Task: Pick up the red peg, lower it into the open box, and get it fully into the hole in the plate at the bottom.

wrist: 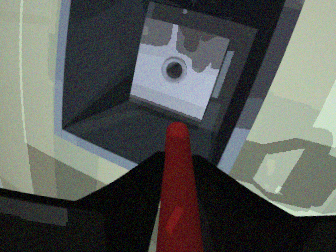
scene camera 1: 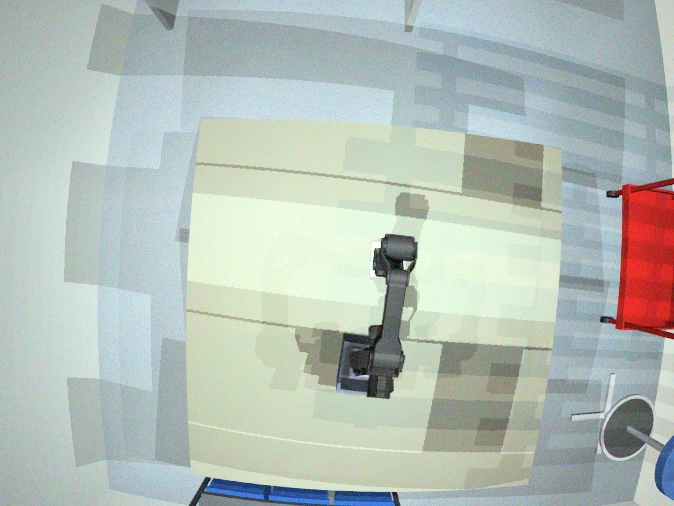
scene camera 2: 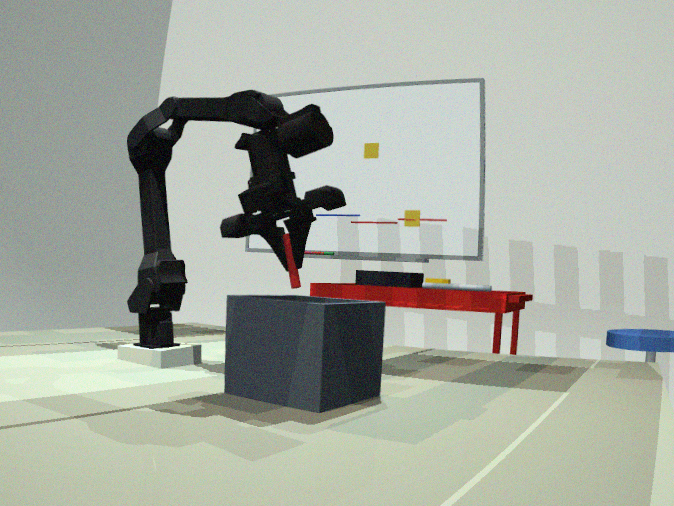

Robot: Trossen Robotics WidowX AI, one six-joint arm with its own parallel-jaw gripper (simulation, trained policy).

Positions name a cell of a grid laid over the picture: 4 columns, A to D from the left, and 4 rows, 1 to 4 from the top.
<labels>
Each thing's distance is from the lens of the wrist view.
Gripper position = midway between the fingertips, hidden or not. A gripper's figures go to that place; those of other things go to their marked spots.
my gripper (wrist: C3): 0.10 m
dark box (wrist: B1): 0.21 m
plate (wrist: B1): 0.21 m
</labels>
